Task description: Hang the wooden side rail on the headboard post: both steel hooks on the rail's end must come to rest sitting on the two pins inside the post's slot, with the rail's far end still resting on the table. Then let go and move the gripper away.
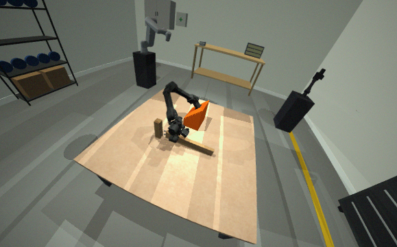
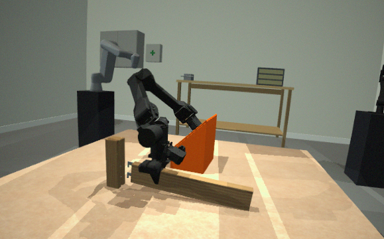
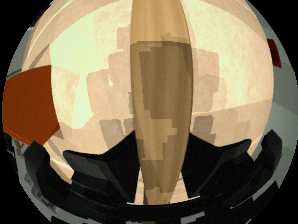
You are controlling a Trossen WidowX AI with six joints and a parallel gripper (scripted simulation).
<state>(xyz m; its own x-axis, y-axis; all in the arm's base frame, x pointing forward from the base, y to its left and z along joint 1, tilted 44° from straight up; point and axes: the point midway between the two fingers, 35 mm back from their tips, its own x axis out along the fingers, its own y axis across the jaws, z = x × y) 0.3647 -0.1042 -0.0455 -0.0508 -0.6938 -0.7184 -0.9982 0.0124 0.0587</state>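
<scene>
Now: the headboard post 170 mm to the right of my gripper tip and 40 mm above it.
</scene>
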